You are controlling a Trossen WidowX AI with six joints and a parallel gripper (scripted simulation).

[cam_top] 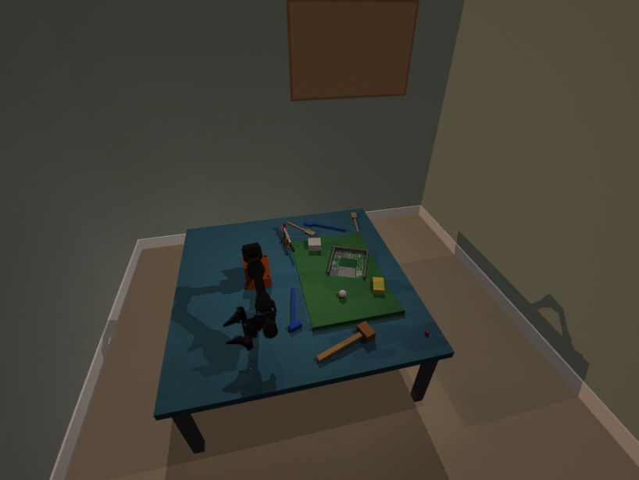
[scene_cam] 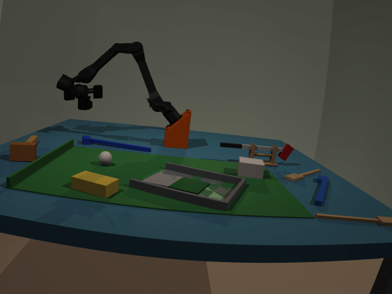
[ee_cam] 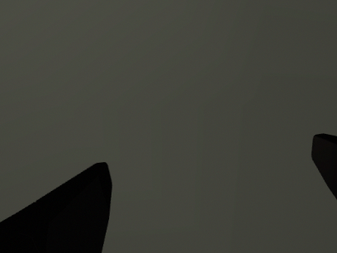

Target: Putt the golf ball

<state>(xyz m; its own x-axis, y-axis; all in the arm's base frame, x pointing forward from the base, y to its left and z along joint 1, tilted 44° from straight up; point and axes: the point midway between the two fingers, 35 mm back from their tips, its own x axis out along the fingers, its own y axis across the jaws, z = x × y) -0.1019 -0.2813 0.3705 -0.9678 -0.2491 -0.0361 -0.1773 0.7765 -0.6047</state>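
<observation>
My gripper tip is now 580 mm short of the white golf ball, 280 mm to the right of it and 150 mm above it. The rest, counted from my gripper tip: yellow block: 790 mm ahead, 310 mm to the left, 160 mm below; red putter: 790 mm to the left, 340 mm ahead, 120 mm below; green mat: 610 mm ahead, 460 mm to the left, 180 mm below.
</observation>
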